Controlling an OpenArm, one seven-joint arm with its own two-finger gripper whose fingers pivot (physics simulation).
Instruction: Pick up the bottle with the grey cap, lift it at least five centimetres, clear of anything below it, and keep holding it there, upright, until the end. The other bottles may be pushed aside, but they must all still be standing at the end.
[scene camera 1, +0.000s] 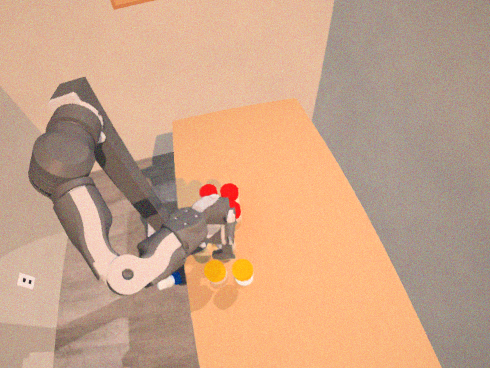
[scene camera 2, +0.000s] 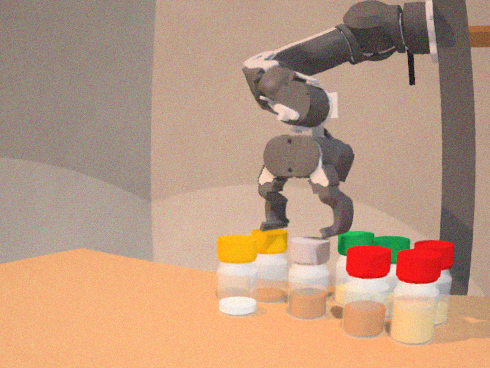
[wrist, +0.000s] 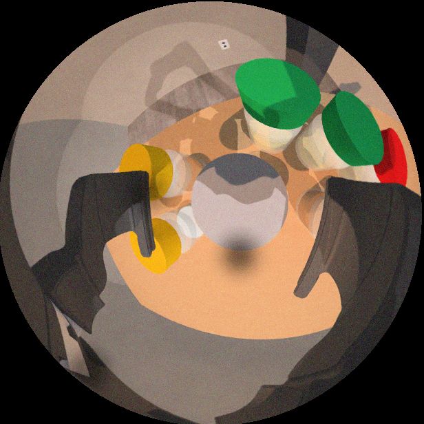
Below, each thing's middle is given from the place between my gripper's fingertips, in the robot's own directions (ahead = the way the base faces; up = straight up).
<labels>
I see my gripper 3 cm short of the red-capped bottle (scene camera 2: 366, 292), 10 cm to the right of it and 6 cm above it.
</labels>
